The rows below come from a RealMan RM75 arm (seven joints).
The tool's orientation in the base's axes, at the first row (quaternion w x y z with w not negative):
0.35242 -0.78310 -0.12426 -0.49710
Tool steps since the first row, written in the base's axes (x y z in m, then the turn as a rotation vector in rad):
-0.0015 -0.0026 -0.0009 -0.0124 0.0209 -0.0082
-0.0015 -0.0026 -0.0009 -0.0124 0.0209 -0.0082
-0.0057 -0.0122 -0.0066 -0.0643 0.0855 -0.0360
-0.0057 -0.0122 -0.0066 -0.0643 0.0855 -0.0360
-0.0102 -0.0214 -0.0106 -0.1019 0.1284 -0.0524
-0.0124 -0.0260 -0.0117 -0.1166 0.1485 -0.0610
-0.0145 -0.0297 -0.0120 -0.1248 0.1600 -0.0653
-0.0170 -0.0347 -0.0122 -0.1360 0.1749 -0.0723
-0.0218 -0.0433 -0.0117 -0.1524 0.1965 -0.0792
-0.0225 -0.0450 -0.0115 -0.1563 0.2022 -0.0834
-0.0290 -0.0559 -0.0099 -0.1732 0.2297 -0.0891
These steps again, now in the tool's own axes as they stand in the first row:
-0.0011 0.0014 -0.0026 -0.0162 -0.0183 0.0077
-0.0011 0.0014 -0.0026 -0.0162 -0.0183 0.0077
-0.0065 0.0085 -0.0105 -0.0750 -0.0812 0.0226
-0.0065 0.0085 -0.0105 -0.0750 -0.0812 0.0226
-0.0107 0.0144 -0.0188 -0.1138 -0.1256 0.0298
-0.0120 0.0170 -0.0231 -0.1313 -0.1444 0.0354
-0.0127 0.0186 -0.0270 -0.1407 -0.1554 0.0387
-0.0132 0.0210 -0.0320 -0.1545 -0.1692 0.0428
-0.0137 0.0243 -0.0413 -0.1716 -0.1907 0.0478
-0.0136 0.0251 -0.0430 -0.1780 -0.1952 0.0501
-0.0136 0.0287 -0.0553 -0.1952 -0.2218 0.0584

